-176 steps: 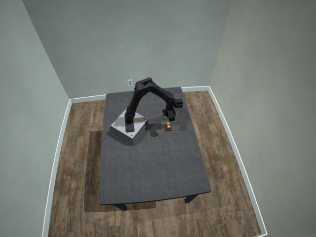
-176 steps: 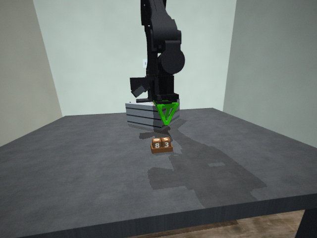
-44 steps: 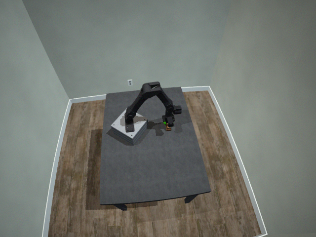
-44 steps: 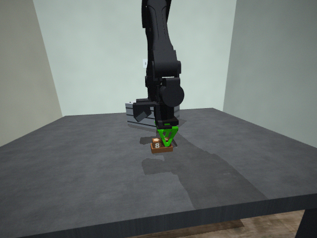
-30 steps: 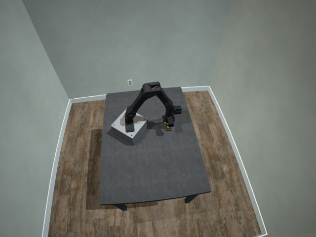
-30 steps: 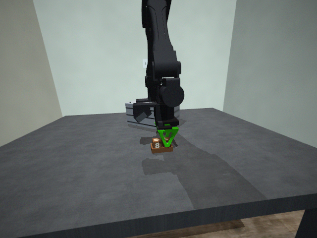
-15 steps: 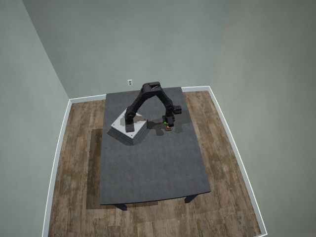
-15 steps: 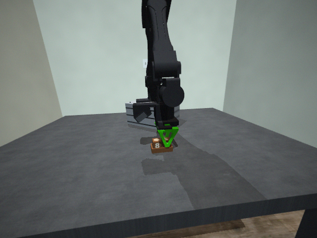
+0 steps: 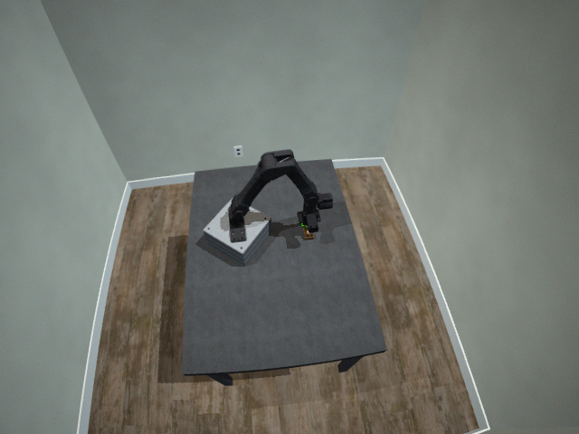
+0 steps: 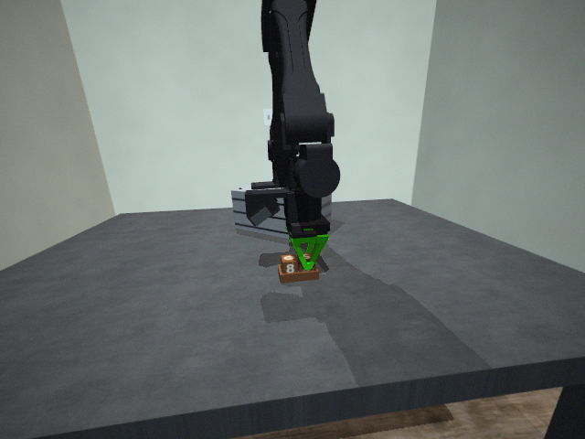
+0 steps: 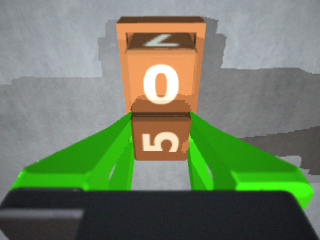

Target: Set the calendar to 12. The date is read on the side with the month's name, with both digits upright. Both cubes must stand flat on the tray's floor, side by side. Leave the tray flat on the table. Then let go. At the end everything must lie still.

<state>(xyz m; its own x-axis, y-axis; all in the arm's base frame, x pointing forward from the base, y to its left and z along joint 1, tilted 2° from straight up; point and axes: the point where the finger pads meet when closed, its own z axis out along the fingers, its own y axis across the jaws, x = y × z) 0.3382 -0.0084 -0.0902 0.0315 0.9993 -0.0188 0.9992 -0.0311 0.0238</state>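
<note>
The brown tray lies 2 cm to the right of my hand and 2 cm below it.
</note>
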